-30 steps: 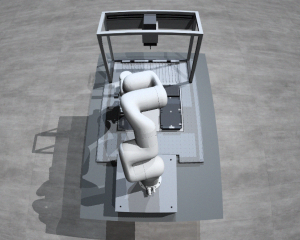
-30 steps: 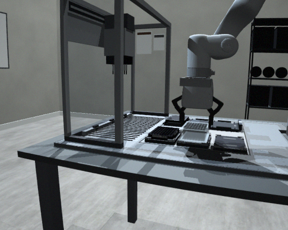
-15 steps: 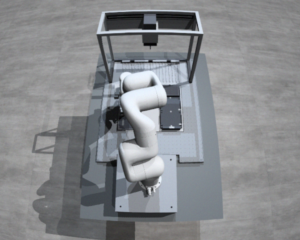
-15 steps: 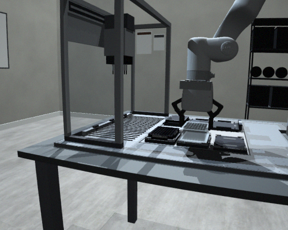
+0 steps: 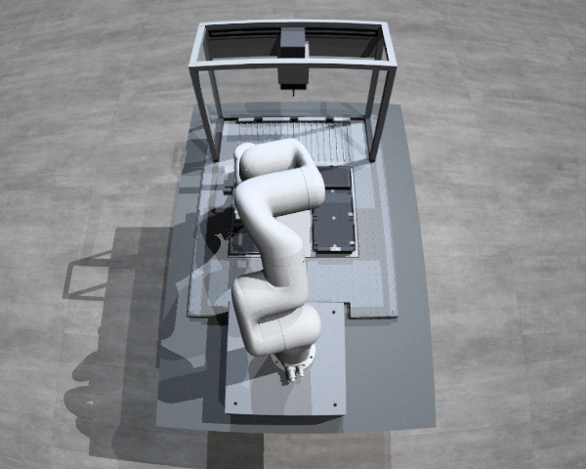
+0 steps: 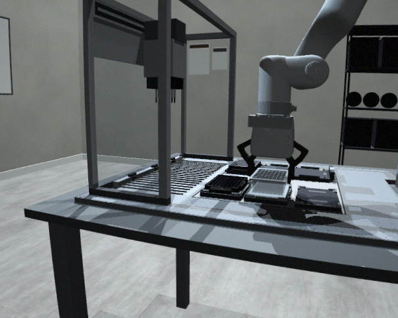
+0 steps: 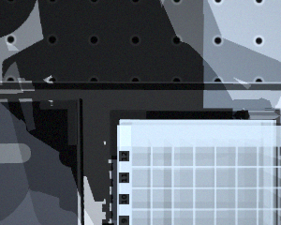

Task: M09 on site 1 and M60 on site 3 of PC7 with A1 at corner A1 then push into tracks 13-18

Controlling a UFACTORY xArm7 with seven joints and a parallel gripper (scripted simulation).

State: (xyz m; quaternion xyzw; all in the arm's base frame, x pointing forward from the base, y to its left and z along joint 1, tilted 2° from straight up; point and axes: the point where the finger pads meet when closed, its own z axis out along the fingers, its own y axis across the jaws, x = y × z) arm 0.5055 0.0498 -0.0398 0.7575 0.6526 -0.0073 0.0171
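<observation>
My gripper is now 1 cm above the deep-well block M09. The rest, counted from my hand: nest S1: 11 cm behind, 4 cm below, 2 cm to the left; nest S2: 4 cm below; plate carrier PC7: 26 cm to the right, 3 cm below, 3 cm behind.
</observation>
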